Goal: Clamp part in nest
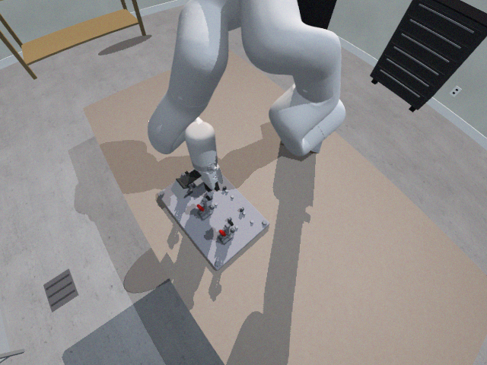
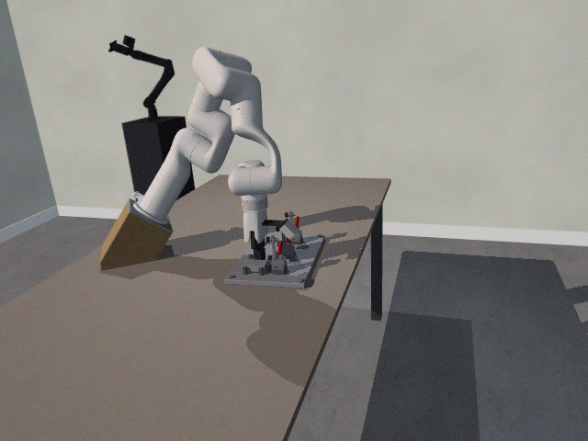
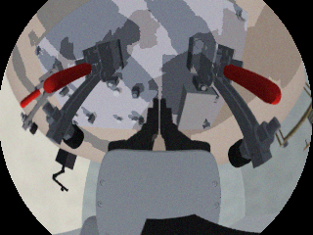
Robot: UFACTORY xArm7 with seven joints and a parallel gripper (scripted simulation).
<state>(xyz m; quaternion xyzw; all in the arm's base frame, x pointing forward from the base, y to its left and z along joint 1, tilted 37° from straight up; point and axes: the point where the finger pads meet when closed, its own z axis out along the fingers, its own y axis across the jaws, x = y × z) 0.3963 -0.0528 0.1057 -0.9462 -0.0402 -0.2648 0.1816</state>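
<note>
My hand is 1 cm short of the grey block part, 5 cm to the left of it and 1 cm above it. The rest, counted from my hand: grey fixture plate (3 cm ahead, 7 cm to the left, 4 cm below).
</note>
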